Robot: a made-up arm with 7 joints.
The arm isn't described. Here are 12 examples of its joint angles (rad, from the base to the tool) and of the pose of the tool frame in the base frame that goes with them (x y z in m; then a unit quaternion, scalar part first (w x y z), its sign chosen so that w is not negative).
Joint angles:
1: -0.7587 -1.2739 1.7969 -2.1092 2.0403 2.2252 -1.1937
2: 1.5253 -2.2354 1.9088 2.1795 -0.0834 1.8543 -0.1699
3: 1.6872 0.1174 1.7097 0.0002 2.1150 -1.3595 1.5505
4: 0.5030 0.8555 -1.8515 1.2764 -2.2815 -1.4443 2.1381
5: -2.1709 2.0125 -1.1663 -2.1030 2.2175 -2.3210 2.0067
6: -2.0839 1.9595 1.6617 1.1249 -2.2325 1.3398 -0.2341
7: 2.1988 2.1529 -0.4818 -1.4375 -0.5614 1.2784 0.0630
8: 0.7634 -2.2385 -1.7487 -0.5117 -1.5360 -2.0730 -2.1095
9: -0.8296 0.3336 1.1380 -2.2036 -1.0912 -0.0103 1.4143
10: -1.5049 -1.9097 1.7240 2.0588 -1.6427 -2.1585 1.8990
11: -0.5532 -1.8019 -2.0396 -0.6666 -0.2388 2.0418 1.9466
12: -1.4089 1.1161 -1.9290 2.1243 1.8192 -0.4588 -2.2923
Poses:
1: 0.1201 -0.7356 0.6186 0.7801 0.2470 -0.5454 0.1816
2: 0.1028 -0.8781 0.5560 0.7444 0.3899 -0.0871 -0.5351
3: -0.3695 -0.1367 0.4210 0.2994 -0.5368 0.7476 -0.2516
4: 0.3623 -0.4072 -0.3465 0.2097 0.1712 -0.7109 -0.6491
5: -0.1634 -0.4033 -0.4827 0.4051 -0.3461 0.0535 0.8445
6: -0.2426 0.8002 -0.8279 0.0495 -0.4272 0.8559 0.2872
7: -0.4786 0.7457 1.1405 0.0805 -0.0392 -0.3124 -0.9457
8: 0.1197 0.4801 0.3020 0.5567 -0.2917 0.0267 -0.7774
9: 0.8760 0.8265 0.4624 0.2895 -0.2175 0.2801 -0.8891
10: -0.3945 -0.5432 -0.0608 0.6807 -0.0781 0.5931 -0.4228
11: -0.1879 0.5906 -0.8664 0.8204 -0.2409 -0.3306 -0.3995
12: -0.1331 0.1916 0.0751 0.0389 -0.6205 -0.2880 0.7283
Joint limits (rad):
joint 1: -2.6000..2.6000
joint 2: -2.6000..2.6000
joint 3: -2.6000..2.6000
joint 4: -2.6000..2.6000
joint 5: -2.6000..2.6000
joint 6: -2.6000..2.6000
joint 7: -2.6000..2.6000
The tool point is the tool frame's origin. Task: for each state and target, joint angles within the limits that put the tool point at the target. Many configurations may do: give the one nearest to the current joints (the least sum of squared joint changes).
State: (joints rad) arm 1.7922 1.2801 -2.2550 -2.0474 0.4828 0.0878 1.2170
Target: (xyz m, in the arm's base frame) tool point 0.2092 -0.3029 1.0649
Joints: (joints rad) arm 2.0308 1.2650 -2.0519 -1.8911 0.5822 0.1637 1.2050
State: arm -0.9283 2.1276 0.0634 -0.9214 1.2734 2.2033 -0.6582
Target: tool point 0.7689 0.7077 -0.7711
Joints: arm -0.9605 2.1028 0.1301 -0.8602 1.0167 2.4928 -0.6803
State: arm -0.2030 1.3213 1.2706 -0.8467 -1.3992 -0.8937 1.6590
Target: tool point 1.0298 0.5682 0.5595
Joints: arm -0.3800 0.8261 0.9572 -0.7608 -1.6561 -1.0271 1.6993
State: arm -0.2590 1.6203 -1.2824 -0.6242 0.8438 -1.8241 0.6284
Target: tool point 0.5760 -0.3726 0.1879
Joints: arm 0.0017 1.6923 -1.1302 -0.6655 0.9229 -2.2789 0.6525
